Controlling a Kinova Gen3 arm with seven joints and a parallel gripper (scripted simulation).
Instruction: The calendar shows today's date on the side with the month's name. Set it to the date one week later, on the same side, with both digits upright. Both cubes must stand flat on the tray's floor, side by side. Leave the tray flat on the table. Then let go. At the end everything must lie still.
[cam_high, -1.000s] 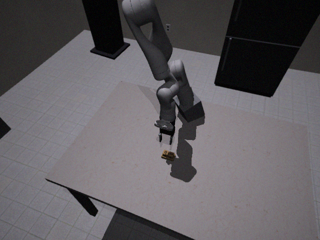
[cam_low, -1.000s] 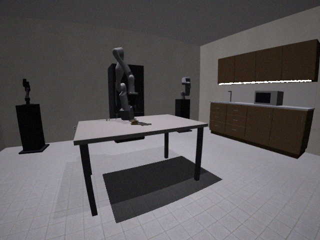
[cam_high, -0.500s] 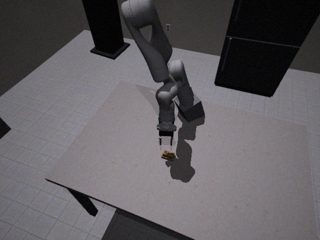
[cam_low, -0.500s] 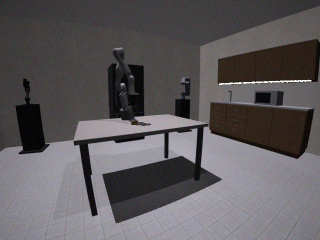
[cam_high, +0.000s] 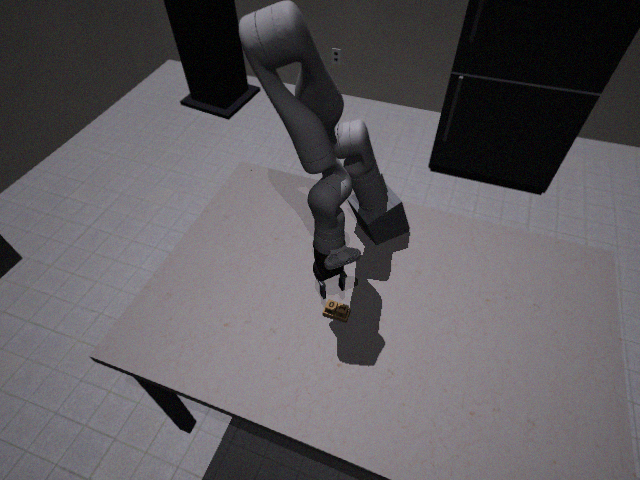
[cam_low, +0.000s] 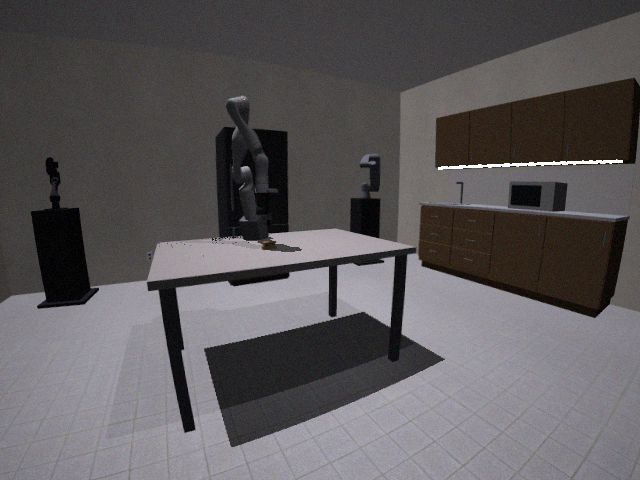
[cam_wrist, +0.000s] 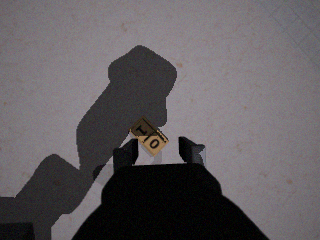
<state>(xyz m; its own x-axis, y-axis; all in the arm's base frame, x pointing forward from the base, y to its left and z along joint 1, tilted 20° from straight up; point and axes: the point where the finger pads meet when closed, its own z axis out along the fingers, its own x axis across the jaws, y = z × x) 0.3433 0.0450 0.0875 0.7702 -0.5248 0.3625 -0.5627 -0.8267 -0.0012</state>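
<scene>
The wooden cube lies 10 mm behind my hand, 30 mm to the left of it and 120 mm below it. Also, from my hand: wooden tray 10 mm behind, 10 mm to the left, 130 mm below.
</scene>
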